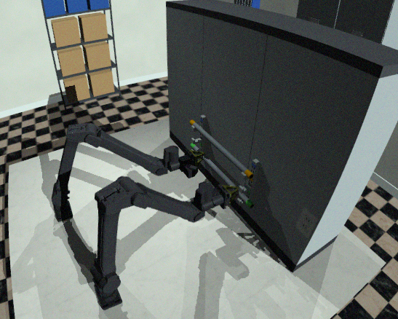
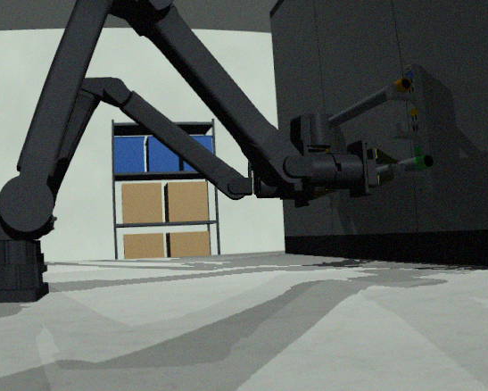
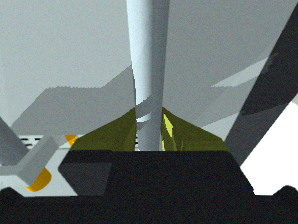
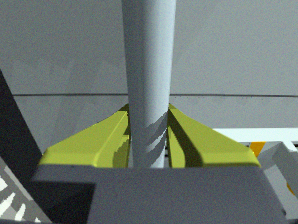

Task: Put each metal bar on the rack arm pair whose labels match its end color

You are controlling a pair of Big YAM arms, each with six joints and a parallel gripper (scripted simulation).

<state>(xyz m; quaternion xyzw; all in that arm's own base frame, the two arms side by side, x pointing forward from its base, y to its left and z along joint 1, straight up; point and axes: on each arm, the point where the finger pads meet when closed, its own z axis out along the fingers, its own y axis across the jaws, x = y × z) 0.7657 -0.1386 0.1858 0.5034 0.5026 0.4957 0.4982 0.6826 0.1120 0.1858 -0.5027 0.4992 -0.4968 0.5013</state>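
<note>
My left hand is 15 cm below the orange-ended bar, 14 cm to the left of it and 3 cm past it. The rest, counted from my left hand: green-ended bar: 15 cm to the right, 2 cm behind; then grey cabinet wall: 26 cm above, 17 cm ahead, 13 cm to the right; then wall outlet: 66 cm to the right, 11 cm above, 6 cm behind.
The green-ended bar lies 20 mm ahead of my right hand and 150 mm to the left of it. Round my right hand: grey cabinet wall 220 mm ahead, 170 mm to the left, 260 mm above; then orange-ended bar 10 mm ahead, 160 mm to the left, 150 mm above; then wall outlet 20 mm behind, 360 mm to the right, 110 mm above.
</note>
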